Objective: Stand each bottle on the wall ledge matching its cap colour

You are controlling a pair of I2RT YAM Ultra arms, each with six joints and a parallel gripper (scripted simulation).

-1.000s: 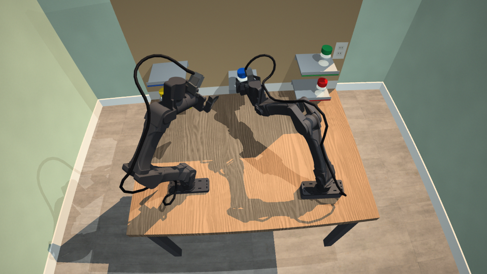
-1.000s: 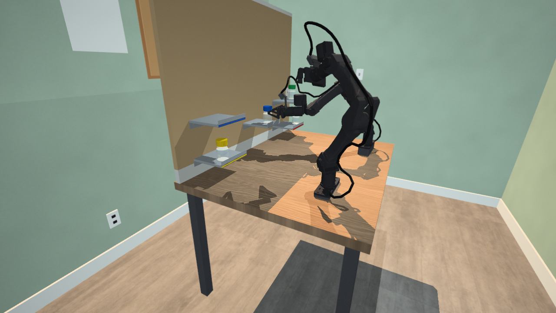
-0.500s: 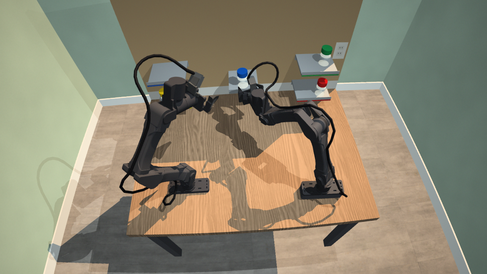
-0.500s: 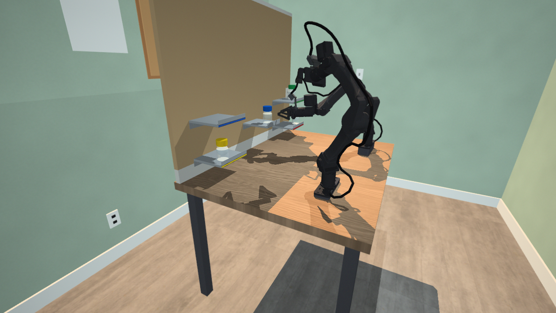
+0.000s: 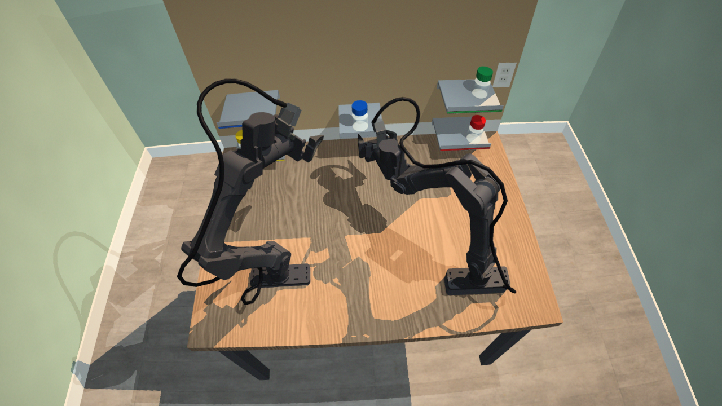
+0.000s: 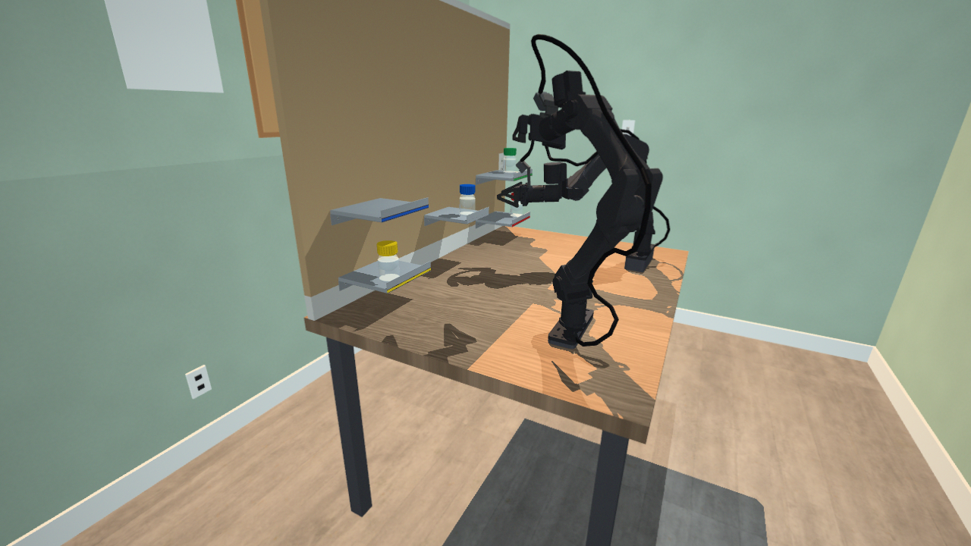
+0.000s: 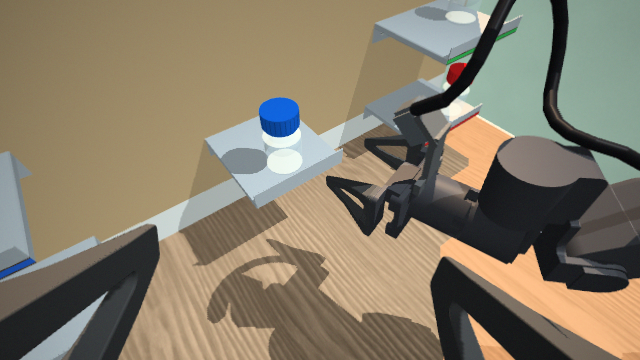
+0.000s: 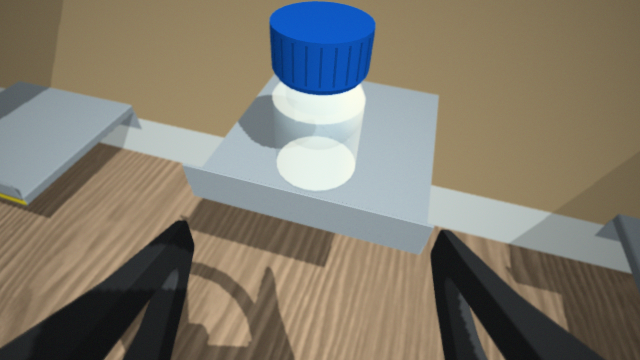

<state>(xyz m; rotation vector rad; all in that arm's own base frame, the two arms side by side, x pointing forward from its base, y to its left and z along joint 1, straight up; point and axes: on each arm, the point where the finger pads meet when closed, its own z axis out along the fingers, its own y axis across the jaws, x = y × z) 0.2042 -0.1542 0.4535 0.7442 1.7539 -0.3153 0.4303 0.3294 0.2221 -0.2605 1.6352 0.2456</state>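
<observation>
Now: left hand 300 mm short of the blue-capped bottle, 230 mm above it and 120 mm to the left of it. The rest, counted from my left hand: brown wall panel 450 mm ahead, 100 mm to the right, 20 mm below; green-capped bottle 550 mm to the right, 390 mm ahead, 130 mm below; yellow-capped bottle 320 mm to the left, 320 mm below, 250 mm ahead.
</observation>
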